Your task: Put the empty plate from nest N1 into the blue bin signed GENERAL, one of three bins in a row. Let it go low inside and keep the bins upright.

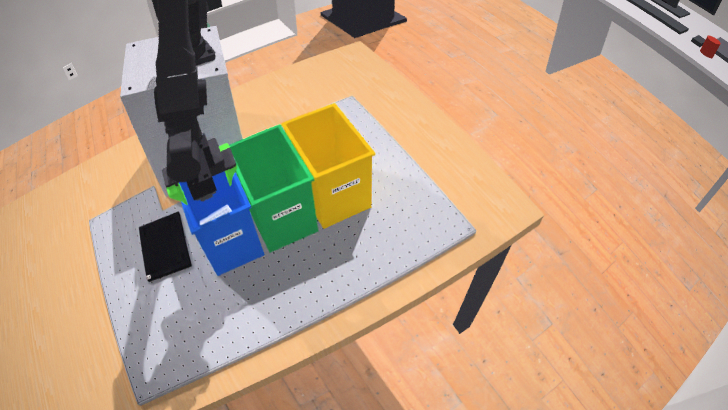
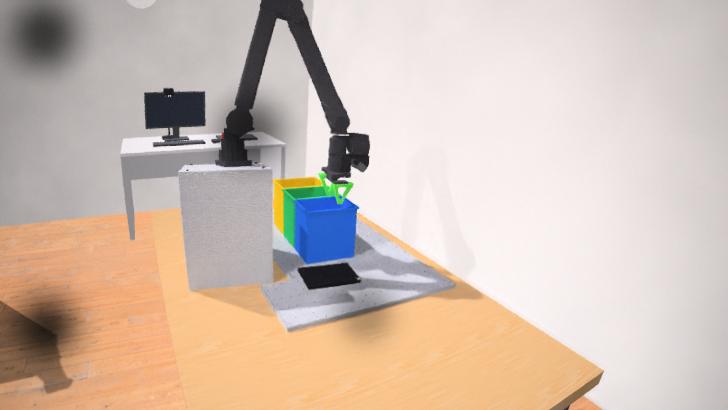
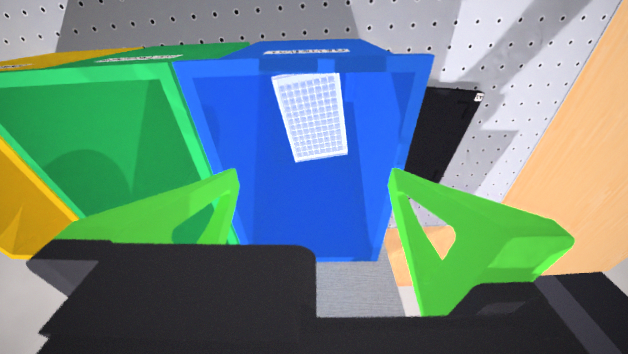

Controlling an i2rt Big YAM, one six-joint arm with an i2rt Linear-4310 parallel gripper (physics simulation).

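Places are measured from the arm's base along level axes (x ahead, y left, z up), in millimetres.
Pixels of known places: gripper, fingertip midpoint: (image 2: 333, 199) (image 3: 313, 176); arm's base, link origin: (image 2: 233, 165).
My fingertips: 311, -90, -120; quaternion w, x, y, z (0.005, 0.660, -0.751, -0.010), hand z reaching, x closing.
For each thing: its top centre in the pictures, then the offset to it from my fingertips, as dx, dy, dz. Level surfaces: height alone.
- white gridded plate, top centre: (image 3: 313, 121) (image 1: 224, 230) -36, +6, -176
- blue bin, top centre: (image 3: 308, 195) (image 1: 208, 187) (image 2: 325, 203) -26, +7, -13
- black nest, top centre: (image 3: 421, 145) (image 1: 162, 243) (image 2: 328, 272) -95, -150, -178
- green bin, top centre: (image 3: 136, 196) (image 1: 266, 161) (image 2: 311, 192) -11, +139, -13
- yellow bin, top centre: (image 1: 325, 137) (image 2: 299, 182) +3, +271, -13
- perforated board, surface height: dz -192
The white gridded plate (image 1: 216, 214) (image 3: 312, 117) lies inside the blue bin (image 1: 229, 252) (image 2: 328, 234) (image 3: 225, 125), well below its rim, near the wall that bears the GENERAL sign. It looks slightly turned; whether it rests flat is hard to tell. The blue bin stands upright. My gripper (image 1: 203, 185) (image 2: 333, 198) (image 3: 313, 176) is open and empty, its green fingertips at about rim height over the blue bin, apart from the plate. The black nest (image 1: 165, 247) (image 2: 328, 276) (image 3: 440, 132) beside the bin holds no plate; its small label is unreadable.
The green bin (image 1: 285, 221) (image 3: 100, 115) stands upright right beside the blue one, with the yellow bin (image 1: 346, 196) (image 3: 30, 220) beyond it. All stand on the perforated board (image 1: 397, 244) (image 2: 305, 313). The grey arm pedestal (image 1: 203, 112) (image 2: 229, 229) is close behind the blue bin.
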